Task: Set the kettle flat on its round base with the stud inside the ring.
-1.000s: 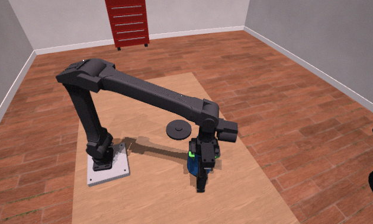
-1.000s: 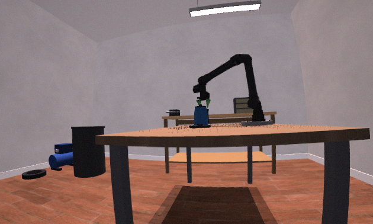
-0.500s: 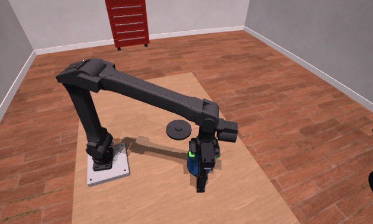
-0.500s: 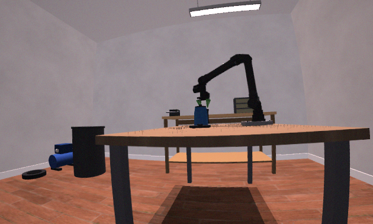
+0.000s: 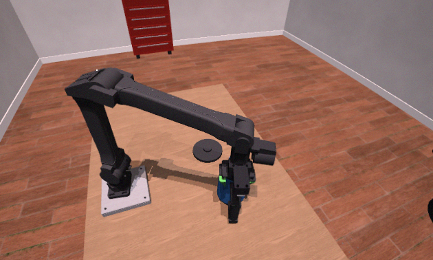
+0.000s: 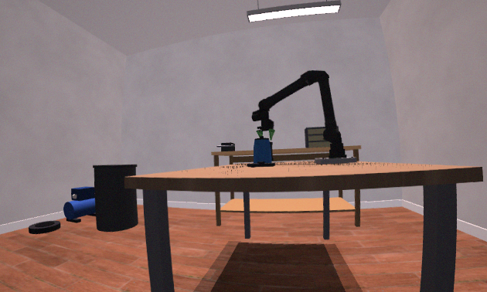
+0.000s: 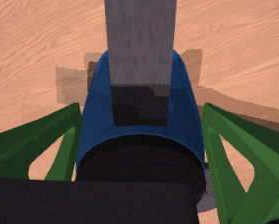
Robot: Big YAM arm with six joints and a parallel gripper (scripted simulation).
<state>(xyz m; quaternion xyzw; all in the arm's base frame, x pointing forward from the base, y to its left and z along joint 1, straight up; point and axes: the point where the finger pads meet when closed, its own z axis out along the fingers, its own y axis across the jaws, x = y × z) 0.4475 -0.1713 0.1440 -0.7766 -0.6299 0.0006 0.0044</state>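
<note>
Right now my hand is 1 cm short of the blue kettle, 3 cm to the right of it and 8 cm above it. The rest, counted from my hand: round dark base 4 cm behind, 32 cm to the left, 16 cm below.
</note>
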